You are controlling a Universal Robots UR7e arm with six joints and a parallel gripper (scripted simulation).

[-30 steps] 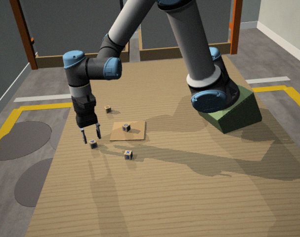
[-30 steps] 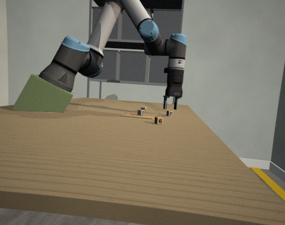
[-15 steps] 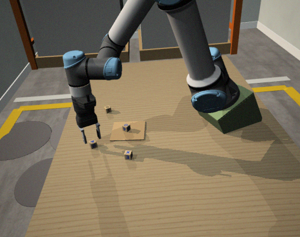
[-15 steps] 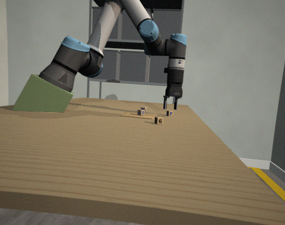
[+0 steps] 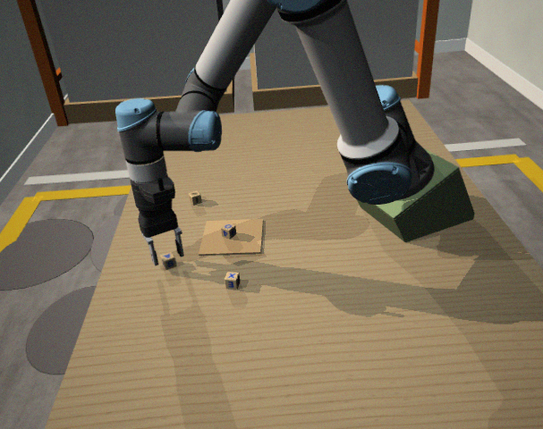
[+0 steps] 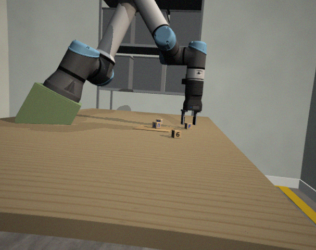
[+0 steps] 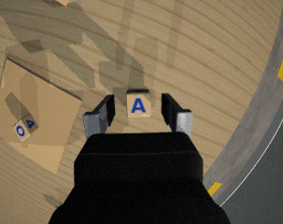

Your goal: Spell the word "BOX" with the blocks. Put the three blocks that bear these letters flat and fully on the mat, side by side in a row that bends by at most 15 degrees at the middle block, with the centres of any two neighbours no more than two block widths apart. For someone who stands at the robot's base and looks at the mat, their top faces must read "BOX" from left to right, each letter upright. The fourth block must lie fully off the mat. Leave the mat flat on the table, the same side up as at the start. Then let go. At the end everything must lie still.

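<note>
Right now the B block is 20 mm below my hand. The rest, counted from my hand: X block 150 mm behind, 80 mm to the left, 20 mm below; O block 120 mm behind, 100 mm to the right, 20 mm below; mat 130 mm behind, 100 mm to the right, 30 mm below.
</note>
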